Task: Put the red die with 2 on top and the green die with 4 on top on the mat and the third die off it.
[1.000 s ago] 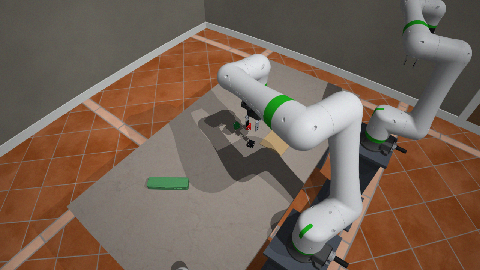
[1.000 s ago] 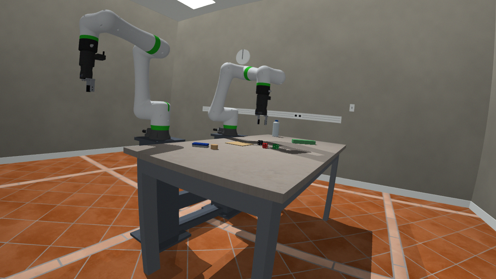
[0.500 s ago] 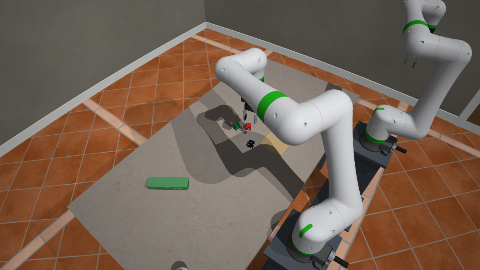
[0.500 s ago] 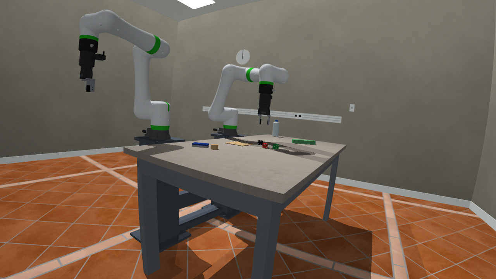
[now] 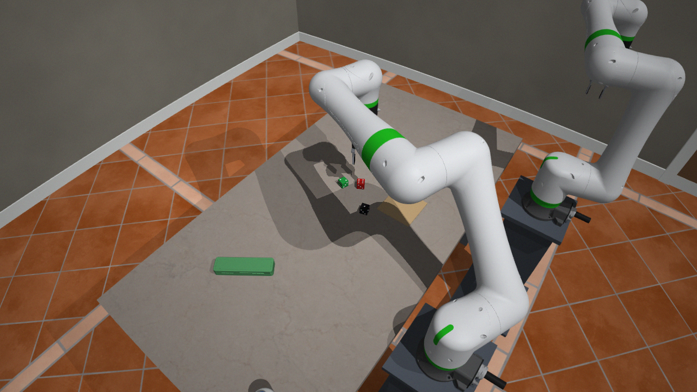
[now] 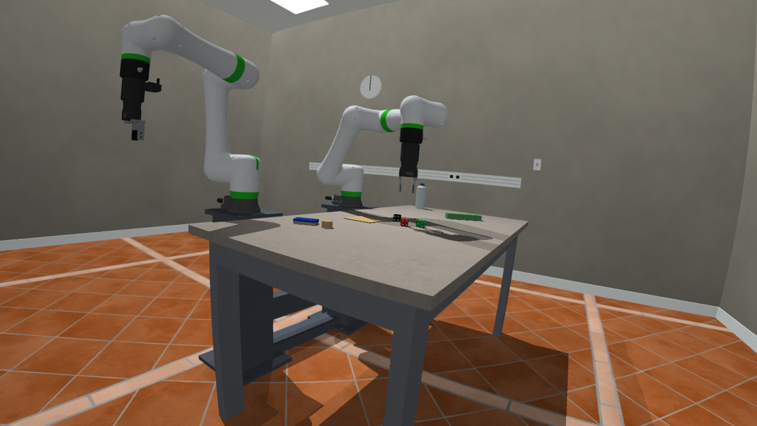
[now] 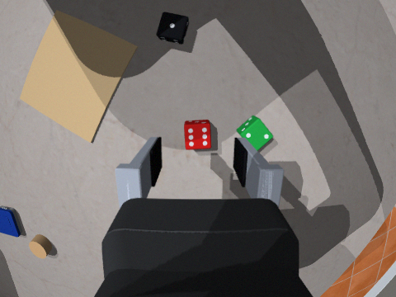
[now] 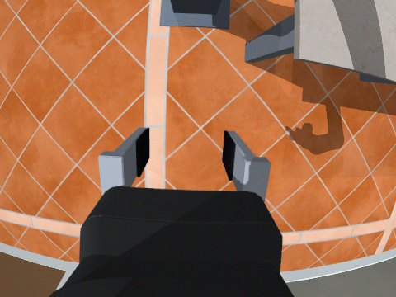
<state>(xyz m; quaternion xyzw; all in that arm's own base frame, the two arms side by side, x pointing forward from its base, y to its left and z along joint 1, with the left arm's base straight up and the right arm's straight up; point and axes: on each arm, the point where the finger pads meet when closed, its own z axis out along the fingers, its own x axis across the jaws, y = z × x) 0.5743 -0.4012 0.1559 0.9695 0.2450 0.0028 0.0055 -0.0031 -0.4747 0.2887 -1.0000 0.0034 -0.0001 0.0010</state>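
Observation:
My left hand is 140 mm above the red die, 10 mm to the left of it and 10 mm short of it. Round my left hand: tan mat: 180 mm behind, 150 mm below, 30 mm to the right; then green die: 140 mm below, 70 mm ahead, 30 mm to the left; then black die: 140 mm below, 80 mm to the left, 80 mm behind.

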